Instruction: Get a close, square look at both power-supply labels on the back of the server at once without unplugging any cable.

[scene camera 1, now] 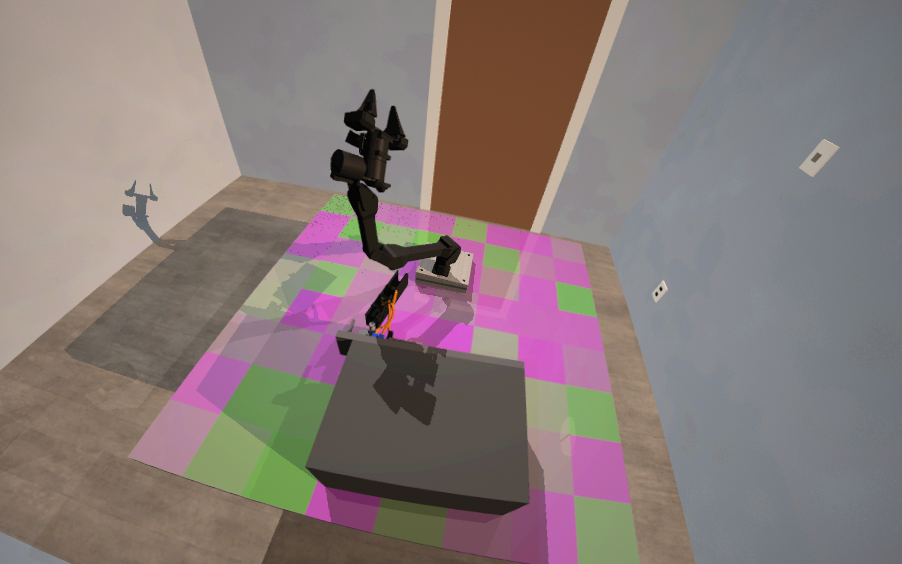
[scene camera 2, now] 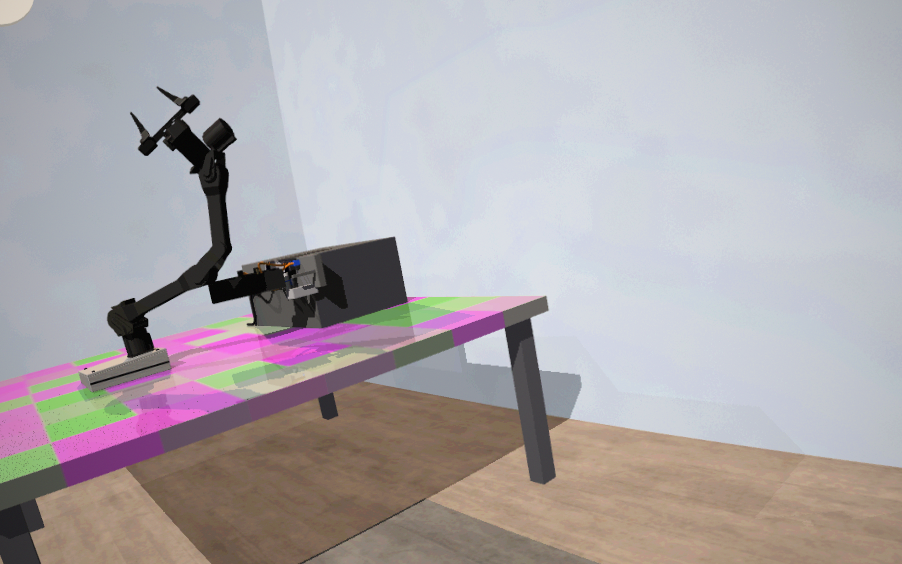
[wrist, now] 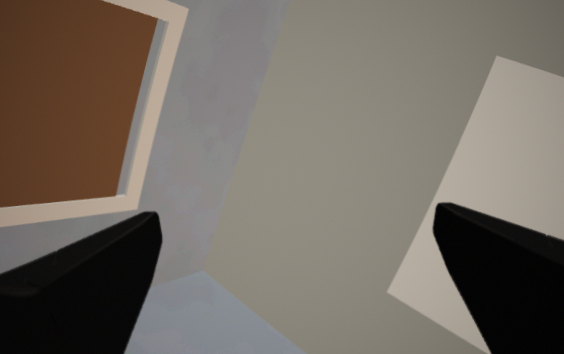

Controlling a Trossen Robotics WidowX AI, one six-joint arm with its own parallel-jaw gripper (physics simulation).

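Where they show: gripper, between the fingertips: [scene camera 1: 383,98] [scene camera 2: 143,99] [wrist: 298,222]; arm's base, origin of its link: [scene camera 1: 441,269] [scene camera 2: 140,353].
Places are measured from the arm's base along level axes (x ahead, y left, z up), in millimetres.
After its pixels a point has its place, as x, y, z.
Note:
The server [scene camera 1: 465,435] @(650, 169, 158) [scene camera 2: 365,282] @(643, -136, 45) is a dark grey box on the table, its back towards the arm's base. A black folding cable arm [scene camera 1: 380,307] @(354, -119, 142) [scene camera 2: 234,287] @(253, -129, 119) with orange cables [scene camera 1: 392,307] @(363, -80, 166) sticks out from one side of that back. The power-supply labels cannot be made out in either scene view, and the server does not show in the wrist view. My gripper [scene camera 1: 382,99] @(97, -191, 613) [scene camera 2: 144,100] @(97, -191, 613) [wrist: 298,222] @(97, -191, 613) is open and empty, raised high above the table beyond the server's back, its fingers pointing up and away from the server.
The table [scene camera 1: 282,399] @(609, -332, -48) [scene camera 2: 425,349] @(457, -642, -70) has a magenta and green checked top. The arm's pale base [scene camera 1: 463,269] @(-37, 85, -7) [scene camera 2: 126,373] @(-62, -92, -27) stands on it, past the cable arm. A brown door [scene camera 1: 508,113] [wrist: 65,110] is in the wall beyond. The wrist view also shows a pale panel [wrist: 510,145].

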